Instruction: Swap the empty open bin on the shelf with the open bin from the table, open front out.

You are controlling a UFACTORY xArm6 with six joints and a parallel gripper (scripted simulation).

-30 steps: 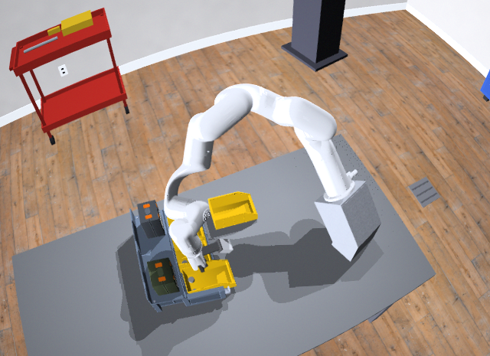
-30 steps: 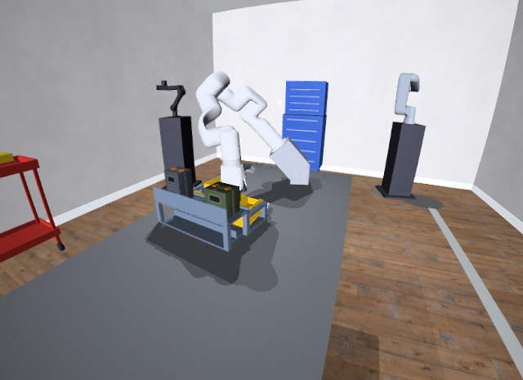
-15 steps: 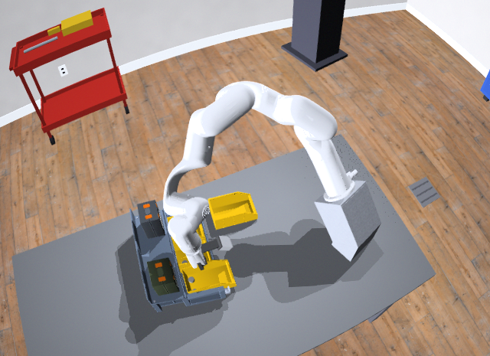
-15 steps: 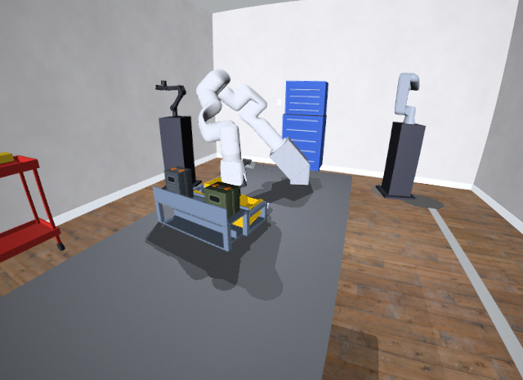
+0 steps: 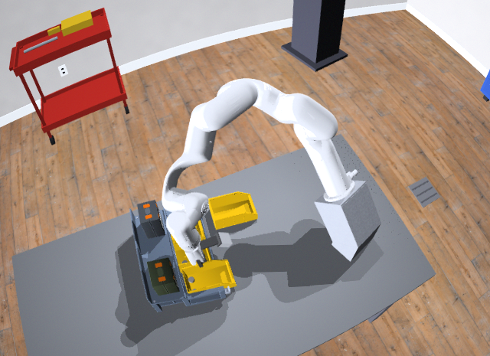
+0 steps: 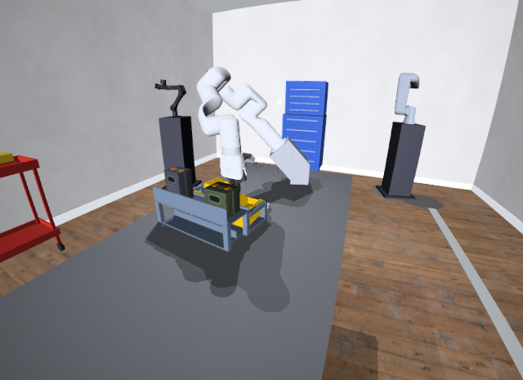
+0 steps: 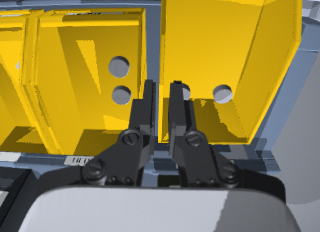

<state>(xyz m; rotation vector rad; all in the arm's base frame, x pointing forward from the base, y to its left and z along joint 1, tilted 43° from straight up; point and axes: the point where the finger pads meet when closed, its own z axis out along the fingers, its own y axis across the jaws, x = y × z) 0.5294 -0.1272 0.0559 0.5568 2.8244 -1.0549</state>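
The shelf lip lies 7 cm behind my hand, 4 cm to the right of it and 13 cm below it. Also, from my hand: olive box: 15 cm ahead, 1 cm to the right, 1 cm above; then dark grey box: 7 cm ahead, 22 cm to the right, 2 cm above.
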